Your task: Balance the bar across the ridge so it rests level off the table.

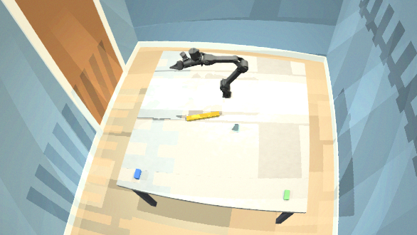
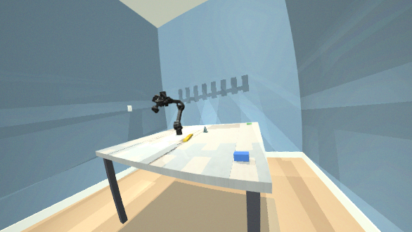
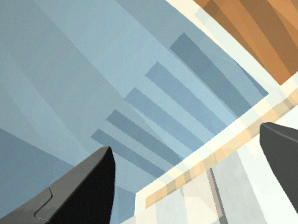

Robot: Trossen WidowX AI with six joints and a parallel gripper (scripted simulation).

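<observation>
The yellow bar is 33 cm below my gripper tip, 22 cm to the left of it and 15 cm ahead of it. Round my gripper tip: green block 86 cm to the left, 67 cm ahead, 33 cm below; then blue block 67 cm ahead, 32 cm below, 14 cm to the right.
</observation>
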